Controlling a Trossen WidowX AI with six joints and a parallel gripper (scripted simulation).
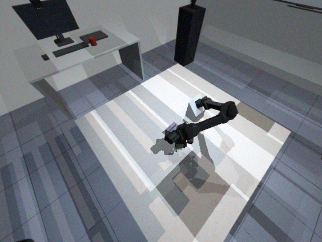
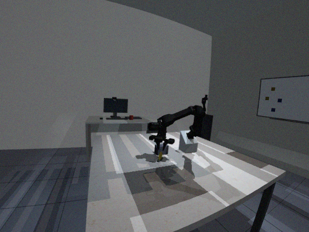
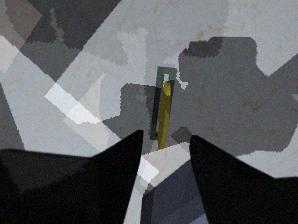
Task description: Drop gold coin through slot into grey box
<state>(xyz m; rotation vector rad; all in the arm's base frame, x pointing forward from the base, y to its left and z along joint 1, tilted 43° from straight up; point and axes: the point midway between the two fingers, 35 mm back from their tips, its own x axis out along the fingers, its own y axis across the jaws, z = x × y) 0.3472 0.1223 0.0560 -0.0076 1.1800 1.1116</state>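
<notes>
The gold coin is 5 cm below my gripper tip.
</notes>
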